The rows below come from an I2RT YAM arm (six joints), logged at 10 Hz.
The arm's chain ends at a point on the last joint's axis. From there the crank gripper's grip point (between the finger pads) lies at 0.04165 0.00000 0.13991 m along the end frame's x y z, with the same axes.
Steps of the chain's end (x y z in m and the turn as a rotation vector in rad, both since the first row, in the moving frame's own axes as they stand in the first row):
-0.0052, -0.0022, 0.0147, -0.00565, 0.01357, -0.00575
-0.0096, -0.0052, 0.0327, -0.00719, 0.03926, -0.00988
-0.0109, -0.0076, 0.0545, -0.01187, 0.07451, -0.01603
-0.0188, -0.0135, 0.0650, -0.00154, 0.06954, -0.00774
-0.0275, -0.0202, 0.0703, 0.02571, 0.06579, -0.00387
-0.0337, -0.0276, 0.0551, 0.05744, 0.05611, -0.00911
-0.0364, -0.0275, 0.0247, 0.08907, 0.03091, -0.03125
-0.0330, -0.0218, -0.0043, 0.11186, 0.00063, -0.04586
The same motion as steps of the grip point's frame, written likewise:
-0.0033, -0.0017, 0.0141, -0.00565, 0.01357, -0.00575
-0.0041, -0.0046, 0.0310, -0.00719, 0.03926, -0.00988
-0.0006, -0.0067, 0.0510, -0.01187, 0.07451, -0.01603
-0.0092, -0.0136, 0.0618, -0.00154, 0.06954, -0.00774
-0.0184, -0.0239, 0.0672, 0.02571, 0.06579, -0.00387
-0.0260, -0.0360, 0.0523, 0.05744, 0.05611, -0.00911
-0.0323, -0.0413, 0.0227, 0.08907, 0.03091, -0.03125
-0.0333, -0.0393, -0.0053, 0.11186, 0.00063, -0.04586

